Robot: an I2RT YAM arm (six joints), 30 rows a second.
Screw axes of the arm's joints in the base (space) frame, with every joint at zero. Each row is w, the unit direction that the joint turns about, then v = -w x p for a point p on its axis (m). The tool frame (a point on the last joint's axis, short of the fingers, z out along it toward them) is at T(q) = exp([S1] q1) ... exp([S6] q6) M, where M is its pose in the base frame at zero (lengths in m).
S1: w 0 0 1 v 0 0 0
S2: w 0 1 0 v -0.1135 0 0.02
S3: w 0 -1 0 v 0.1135 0 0.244
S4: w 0 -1 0 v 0.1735 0 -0.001
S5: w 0 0 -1 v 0 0.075 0
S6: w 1 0 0 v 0 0.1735 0
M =
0 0 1 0.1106
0 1 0 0
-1 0 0 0.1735
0 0 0 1
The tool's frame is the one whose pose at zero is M.
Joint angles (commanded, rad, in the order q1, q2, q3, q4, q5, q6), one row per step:
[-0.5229 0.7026 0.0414 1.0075 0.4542 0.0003]
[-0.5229 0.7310 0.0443 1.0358 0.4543 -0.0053]
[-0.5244 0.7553 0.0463 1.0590 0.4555 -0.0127]
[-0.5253 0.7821 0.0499 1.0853 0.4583 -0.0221]
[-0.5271 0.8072 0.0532 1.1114 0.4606 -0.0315]
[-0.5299 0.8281 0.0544 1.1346 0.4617 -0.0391]
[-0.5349 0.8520 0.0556 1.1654 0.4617 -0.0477]
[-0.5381 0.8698 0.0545 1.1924 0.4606 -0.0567]
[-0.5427 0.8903 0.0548 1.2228 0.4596 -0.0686]
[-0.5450 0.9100 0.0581 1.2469 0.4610 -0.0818]
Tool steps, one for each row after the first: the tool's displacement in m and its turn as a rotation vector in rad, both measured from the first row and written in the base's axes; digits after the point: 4 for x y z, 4 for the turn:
[0.0018 -0.0011 0.0001 -0.0042 0.0020 -0.0018]
[0.0032 -0.0022 -0.0001 -0.0081 0.0070 -0.0067]
[0.0049 -0.0034 0.0000 -0.0136 0.0114 -0.0131]
[0.0063 -0.0046 0.0003 -0.0198 0.0149 -0.0200]
[0.0073 -0.0057 0.0001 -0.0250 0.0178 -0.0263]
[0.0080 -0.0071 0.0002 -0.0333 0.0178 -0.0341]
[0.0083 -0.0078 0.0001 -0.0421 0.0182 -0.0393]
[0.0087 -0.0089 0.0003 -0.0534 0.0192 -0.0470]
[0.0097 -0.0100 0.0008 -0.0633 0.0230 -0.0551]

